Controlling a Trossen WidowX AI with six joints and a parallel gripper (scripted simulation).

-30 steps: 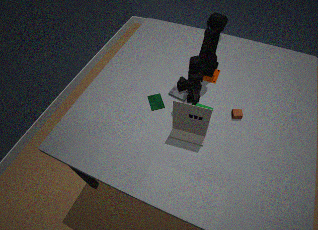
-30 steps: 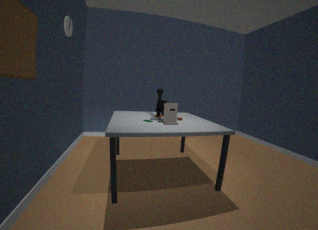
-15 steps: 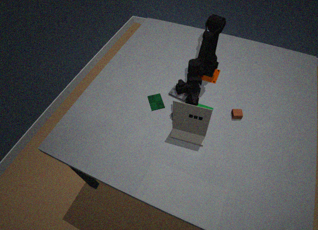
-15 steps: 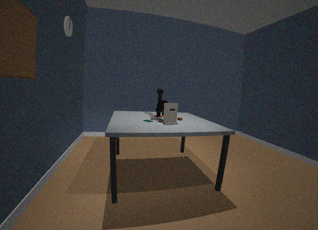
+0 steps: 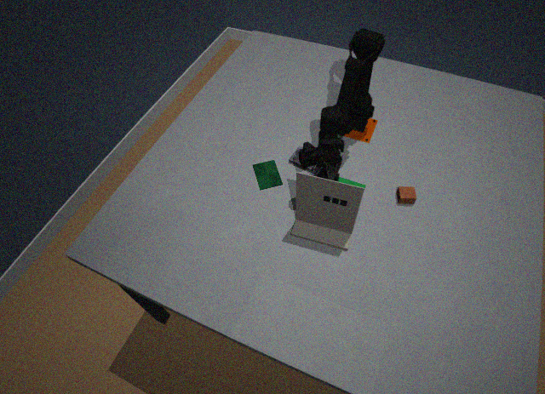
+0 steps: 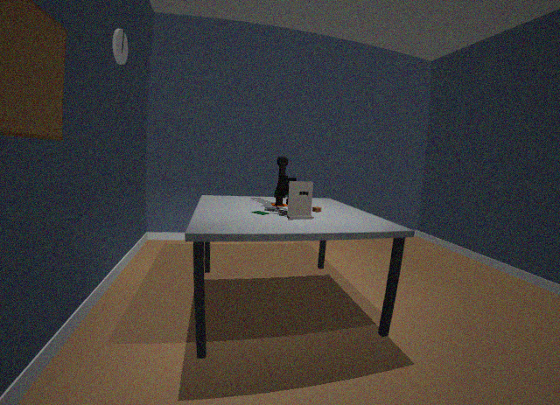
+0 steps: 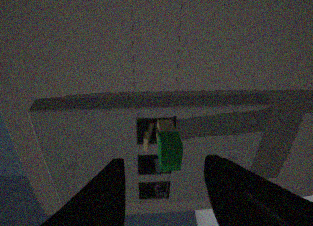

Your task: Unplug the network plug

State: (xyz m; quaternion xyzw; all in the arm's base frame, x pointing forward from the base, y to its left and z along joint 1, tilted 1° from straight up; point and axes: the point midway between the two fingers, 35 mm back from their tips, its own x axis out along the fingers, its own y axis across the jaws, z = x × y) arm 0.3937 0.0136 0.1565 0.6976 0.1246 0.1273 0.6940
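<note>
Right now my gripper tip is 4 cm short of the upright grey panel, 2 cm to the right of it and 5 cm above it. Also, from my gripper tip: green square: 11 cm behind, 2 cm to the left, 16 cm below; flat grey piece: 19 cm behind, 13 cm to the right, 15 cm below; orange block: 17 cm behind, 21 cm to the left, 14 cm below.
</note>
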